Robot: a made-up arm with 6 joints. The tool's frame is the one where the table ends. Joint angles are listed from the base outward.
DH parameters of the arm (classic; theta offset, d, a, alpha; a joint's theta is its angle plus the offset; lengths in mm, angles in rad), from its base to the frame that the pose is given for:
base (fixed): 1.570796 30 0 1.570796
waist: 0 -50 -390 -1.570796
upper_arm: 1.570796 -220 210 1.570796
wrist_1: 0 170 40 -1.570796
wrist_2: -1.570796 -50 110 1.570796
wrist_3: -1.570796 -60 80 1.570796
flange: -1.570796 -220 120 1.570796
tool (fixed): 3.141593 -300 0 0
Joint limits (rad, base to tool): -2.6..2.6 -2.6..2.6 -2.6..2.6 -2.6..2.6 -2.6..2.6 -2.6..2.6
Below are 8 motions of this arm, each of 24 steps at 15 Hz.
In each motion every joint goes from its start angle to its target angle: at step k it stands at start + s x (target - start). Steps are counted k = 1, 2, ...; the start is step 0. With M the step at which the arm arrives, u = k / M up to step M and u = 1 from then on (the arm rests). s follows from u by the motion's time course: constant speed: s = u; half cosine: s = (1 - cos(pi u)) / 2; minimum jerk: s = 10 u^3 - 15 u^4 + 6 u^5.
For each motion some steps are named. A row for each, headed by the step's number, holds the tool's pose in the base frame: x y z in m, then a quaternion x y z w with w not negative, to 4 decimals.
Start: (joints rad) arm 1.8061 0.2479 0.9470 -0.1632 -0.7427 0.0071
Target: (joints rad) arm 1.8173 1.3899 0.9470 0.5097 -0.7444 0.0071
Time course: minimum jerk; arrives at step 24
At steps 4, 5, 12, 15, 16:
4: -0.8037 0.4095 -0.2785 0.3683 0.0638 0.4443 0.8142
5: -0.8024 0.4157 -0.3061 0.3647 0.0411 0.4505 0.8139
12: -0.6579 0.5086 -0.6850 0.2758 -0.2832 0.5354 0.7463
15: -0.5051 0.5503 -0.8291 0.2053 -0.4295 0.5705 0.6693
16: -0.4534 0.5608 -0.8615 0.1820 -0.4681 0.5792 0.6421

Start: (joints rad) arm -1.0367 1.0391 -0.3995 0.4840 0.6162 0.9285
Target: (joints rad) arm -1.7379 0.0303 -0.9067 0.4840 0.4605 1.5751
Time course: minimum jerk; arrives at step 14
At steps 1, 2, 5, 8, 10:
1: -0.7629 -0.5698 0.0439 0.1824 0.0114 0.5776 0.7956
2: -0.7578 -0.5587 0.0356 0.1775 -0.0015 0.5770 0.7972
5: -0.6711 -0.4585 -0.0549 0.1156 -0.1423 0.5843 0.7906
8: -0.4340 -0.3744 -0.1559 0.0008 -0.3455 0.6531 0.6738
10: -0.2799 -0.3546 -0.1653 -0.0532 -0.4201 0.7178 0.5527

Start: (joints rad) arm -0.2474 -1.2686 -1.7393 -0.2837 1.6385 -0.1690
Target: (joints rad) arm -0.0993 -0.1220 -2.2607 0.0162 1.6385 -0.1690
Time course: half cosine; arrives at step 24
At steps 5, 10, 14, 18, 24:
5: 0.4055 0.1151 -0.4165 0.0221 -0.6902 0.3304 0.6435
10: 0.2218 0.1919 -0.4806 0.0872 -0.6437 0.4564 0.6081
14: 0.0495 0.2163 -0.5198 0.1389 -0.6055 0.5670 0.5410
18: -0.0826 0.2057 -0.5399 0.1745 -0.5802 0.6487 0.4605
24: -0.1573 0.1875 -0.5475 0.1936 -0.5683 0.6933 0.3986

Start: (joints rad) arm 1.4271 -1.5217 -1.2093 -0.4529 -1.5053 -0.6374
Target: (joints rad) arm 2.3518 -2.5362 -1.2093 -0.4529 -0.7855 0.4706
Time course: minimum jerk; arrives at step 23
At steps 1, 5, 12, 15, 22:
1: 0.1500 0.6418 -0.3633 -0.1169 0.7384 -0.6261 0.2216
5: 0.1418 0.6605 -0.3506 -0.1373 0.7472 -0.6054 0.2376
12: 0.0312 0.7624 -0.2476 -0.2708 0.7708 -0.4358 0.3776
15: -0.0494 0.7880 -0.1811 -0.3250 0.7525 -0.3306 0.4678
22: -0.1366 0.7895 -0.1072 -0.3624 0.7062 -0.2104 0.5706

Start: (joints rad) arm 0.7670 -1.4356 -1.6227 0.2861 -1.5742 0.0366
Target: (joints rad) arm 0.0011 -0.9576 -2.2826 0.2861 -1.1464 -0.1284
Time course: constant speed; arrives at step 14
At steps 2, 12, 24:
2: -0.1549 -0.2145 -0.5300 -0.7431 0.0565 -0.6055 0.2793
12: 0.0322 -0.5757 -0.1936 -0.6551 -0.4502 -0.5974 0.1062
24: 0.0703 -0.5878 -0.0902 -0.6237 -0.5423 -0.5575 0.0784

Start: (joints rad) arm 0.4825 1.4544 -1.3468 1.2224 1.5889 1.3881
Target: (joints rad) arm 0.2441 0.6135 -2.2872 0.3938 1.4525 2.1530
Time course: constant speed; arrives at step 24
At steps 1, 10, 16, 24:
1: -0.6133 -0.4473 -0.7235 -0.7899 0.1395 -0.5937 0.0648
10: -0.6941 -0.3048 -0.4559 -0.8751 0.3262 -0.3135 0.1718
16: -0.6777 -0.2595 -0.3296 -0.8495 0.4118 -0.1583 0.2892
24: -0.6340 -0.2389 -0.2610 -0.7577 0.4446 -0.0242 0.4770

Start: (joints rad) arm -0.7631 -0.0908 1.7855 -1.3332 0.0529 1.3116
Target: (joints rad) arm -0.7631 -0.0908 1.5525 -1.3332 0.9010 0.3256
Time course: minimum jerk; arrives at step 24
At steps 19, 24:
19: -0.3770 -0.4914 -0.4811 -0.5229 -0.0436 -0.6456 0.5549
24: -0.3429 -0.4793 -0.4945 -0.4838 -0.0535 -0.6655 0.5658

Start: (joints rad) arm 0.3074 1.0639 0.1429 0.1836 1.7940 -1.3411
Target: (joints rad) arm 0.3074 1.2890 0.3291 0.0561 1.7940 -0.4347
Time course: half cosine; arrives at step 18
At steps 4, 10, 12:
4: -0.5366 -0.7975 -0.1933 0.3339 0.6181 0.7058 0.0910
10: -0.6178 -0.7695 -0.1215 0.4533 0.6239 0.5972 0.2204
12: -0.6407 -0.7472 -0.0999 0.4868 0.6188 0.5551 0.2684

